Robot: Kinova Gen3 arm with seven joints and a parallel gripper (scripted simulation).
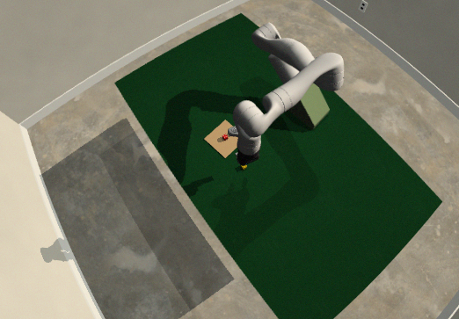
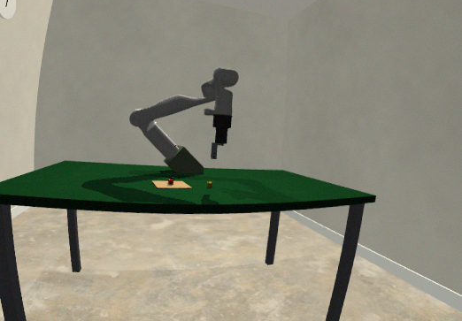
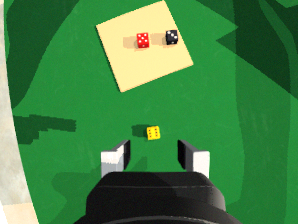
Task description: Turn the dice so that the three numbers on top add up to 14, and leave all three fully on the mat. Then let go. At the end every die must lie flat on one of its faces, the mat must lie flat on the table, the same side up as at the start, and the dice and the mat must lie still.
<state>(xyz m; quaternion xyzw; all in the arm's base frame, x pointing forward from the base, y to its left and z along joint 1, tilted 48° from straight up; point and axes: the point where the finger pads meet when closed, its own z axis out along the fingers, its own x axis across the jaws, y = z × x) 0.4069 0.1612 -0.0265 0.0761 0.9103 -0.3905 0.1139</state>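
The yellow die is 10 mm to the right of my hand and 130 mm below it. Also, from my hand: black die (70 mm behind, 170 mm to the right, 130 mm below); tan mat (20 mm behind, 170 mm to the right, 140 mm below); red die (20 mm behind, 170 mm to the right, 130 mm below).
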